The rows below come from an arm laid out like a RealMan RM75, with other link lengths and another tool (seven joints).
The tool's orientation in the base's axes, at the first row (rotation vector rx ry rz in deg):
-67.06 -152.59 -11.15
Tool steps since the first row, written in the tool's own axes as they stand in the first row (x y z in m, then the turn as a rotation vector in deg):
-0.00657 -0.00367 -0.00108 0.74 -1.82 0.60
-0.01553 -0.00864 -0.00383 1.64 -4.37 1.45
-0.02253 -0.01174 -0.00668 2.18 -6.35 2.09
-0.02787 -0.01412 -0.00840 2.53 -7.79 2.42
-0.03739 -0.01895 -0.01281 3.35 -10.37 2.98
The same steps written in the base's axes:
0.00176 -0.00736 -0.00076 -1.92 -0.57 -0.44
0.00439 -0.01763 -0.00057 -4.53 -1.47 -1.11
0.00713 -0.02528 0.00029 -6.44 -2.29 -1.65
0.00913 -0.03103 0.00050 -7.78 -2.94 -1.92
0.01248 -0.04196 0.00216 -10.31 -3.98 -2.33

